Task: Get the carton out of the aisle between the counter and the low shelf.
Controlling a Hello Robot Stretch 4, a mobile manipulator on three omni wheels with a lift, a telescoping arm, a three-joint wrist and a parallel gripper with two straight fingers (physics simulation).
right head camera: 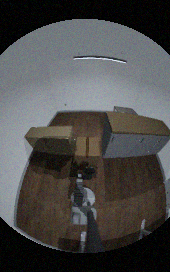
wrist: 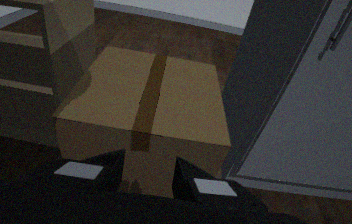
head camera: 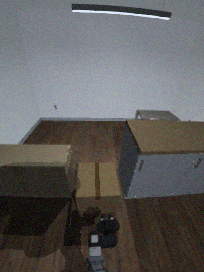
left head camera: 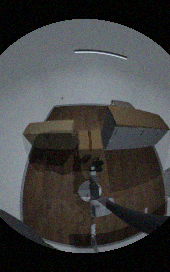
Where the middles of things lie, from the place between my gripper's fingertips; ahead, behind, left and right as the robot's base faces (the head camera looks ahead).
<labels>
Now: hand 510 mm short of the brown carton [head camera: 97,190], 30 mm to the right of it and 440 mm above it.
</labels>
